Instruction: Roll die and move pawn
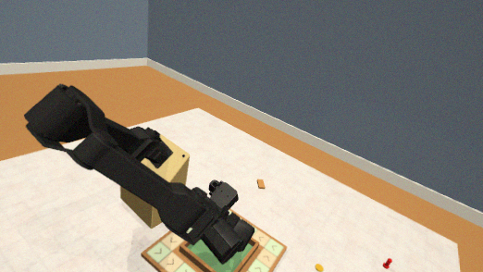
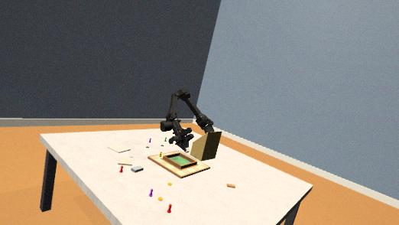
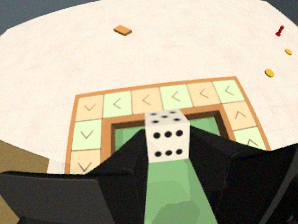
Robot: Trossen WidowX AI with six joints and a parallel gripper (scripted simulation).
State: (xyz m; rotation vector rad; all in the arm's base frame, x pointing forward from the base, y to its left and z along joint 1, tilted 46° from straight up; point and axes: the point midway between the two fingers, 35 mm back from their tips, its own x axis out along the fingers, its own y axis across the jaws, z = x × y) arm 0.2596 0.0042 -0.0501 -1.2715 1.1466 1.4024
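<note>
Right now the yellow pawn is 10 cm ahead of my gripper tip, 12 cm to the right of it and 7 cm below it. Round my gripper tip: white die right at my gripper tip; green dice tray 2 cm ahead, 2 cm to the right, 9 cm below; grey block 32 cm ahead, 1 cm to the right, 9 cm below.
</note>
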